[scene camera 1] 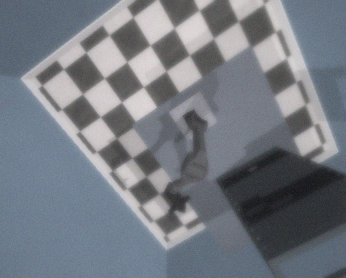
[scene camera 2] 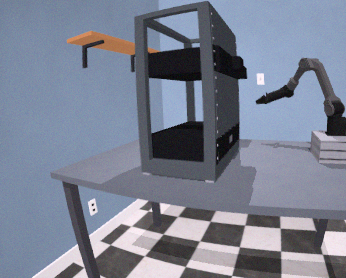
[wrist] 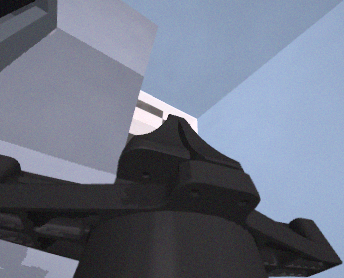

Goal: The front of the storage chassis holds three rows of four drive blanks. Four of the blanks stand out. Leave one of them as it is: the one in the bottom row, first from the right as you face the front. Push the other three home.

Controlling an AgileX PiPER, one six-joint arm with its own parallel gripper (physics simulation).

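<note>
My gripper [scene camera 1: 181, 206] [scene camera 2: 258, 101] [wrist: 173, 126] is shut and empty, its fingertips together. In scene camera 2 it hangs in the air to the right of the rack's front, well apart from it and lower than the upper black unit [scene camera 2: 175, 64]. This unit sits high in the rack, and its front part sticks out toward the arm. A lower black unit [scene camera 2: 175, 142] sits at the rack's bottom. The drive blanks cannot be made out in any view, so which stand out is hidden.
The grey rack [scene camera 2: 208, 100] [wrist: 37, 37] stands on the grey table [scene camera 2: 110, 170] [wrist: 65, 90]. The arm stands on a pale block [scene camera 2: 325, 148] at the right. An orange shelf [scene camera 2: 100, 41] is on the wall behind the rack.
</note>
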